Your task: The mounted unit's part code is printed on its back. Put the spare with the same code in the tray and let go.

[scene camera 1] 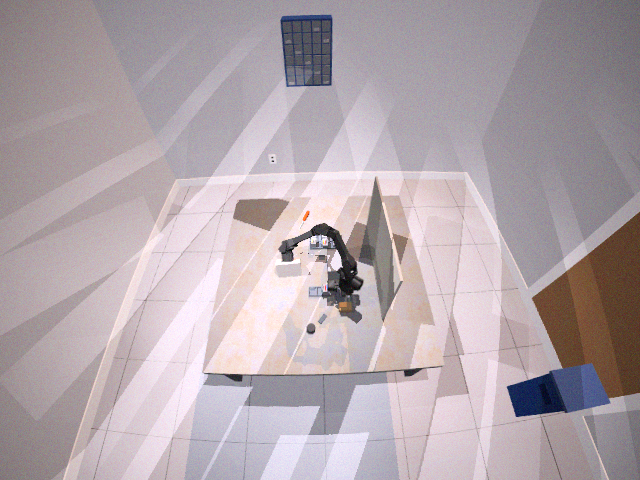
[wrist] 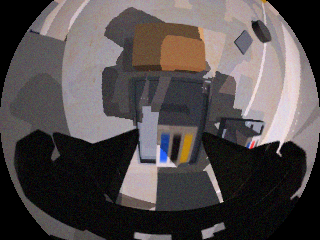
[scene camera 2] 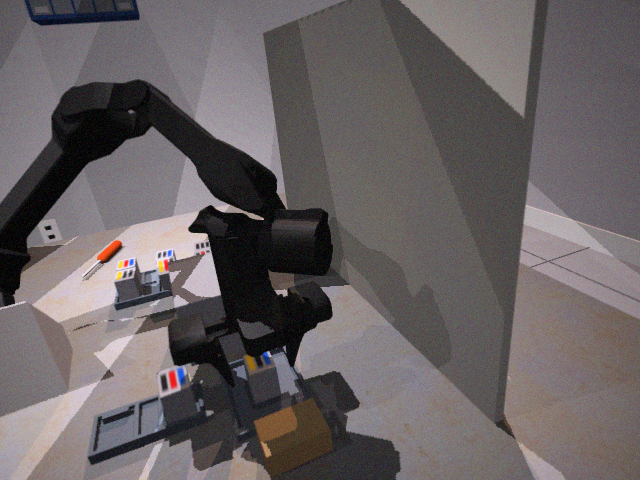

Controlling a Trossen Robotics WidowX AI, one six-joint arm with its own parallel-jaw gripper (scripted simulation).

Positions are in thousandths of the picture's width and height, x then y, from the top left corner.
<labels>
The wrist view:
gripper: 536, 560
grey spare: 552, 552
brown box: 517, 198
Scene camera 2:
gripper: 410, 782
</labels>
